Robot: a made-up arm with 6 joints. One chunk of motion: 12 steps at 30 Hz.
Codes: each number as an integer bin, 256 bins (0 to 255) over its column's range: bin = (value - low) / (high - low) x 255, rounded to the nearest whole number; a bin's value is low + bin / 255 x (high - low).
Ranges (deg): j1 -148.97..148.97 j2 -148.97..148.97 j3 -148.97..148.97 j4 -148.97..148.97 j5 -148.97..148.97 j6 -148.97..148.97
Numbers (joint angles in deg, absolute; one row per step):
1: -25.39 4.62 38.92 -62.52 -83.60 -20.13
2: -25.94 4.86 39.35 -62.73 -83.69 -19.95
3: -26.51 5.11 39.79 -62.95 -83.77 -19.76
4: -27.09 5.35 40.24 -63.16 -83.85 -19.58
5: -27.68 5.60 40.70 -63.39 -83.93 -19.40
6: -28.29 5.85 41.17 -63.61 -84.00 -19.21
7: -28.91 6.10 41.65 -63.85 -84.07 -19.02
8: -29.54 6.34 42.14 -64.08 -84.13 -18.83
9: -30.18 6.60 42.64 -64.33 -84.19 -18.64
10: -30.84 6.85 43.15 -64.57 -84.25 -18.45
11: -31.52 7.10 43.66 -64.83 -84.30 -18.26
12: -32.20 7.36 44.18 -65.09 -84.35 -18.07
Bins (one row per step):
1: 106 131 161 74 56 110
2: 105 132 161 74 56 110
3: 105 132 162 74 56 111
4: 104 132 162 73 56 111
5: 104 132 162 73 56 111
6: 103 133 163 73 56 111
7: 103 133 163 73 56 111
8: 102 133 164 73 55 111
9: 102 133 164 72 55 112
10: 101 133 164 72 55 112
11: 101 134 165 72 55 112
12: 100 134 165 72 55 112

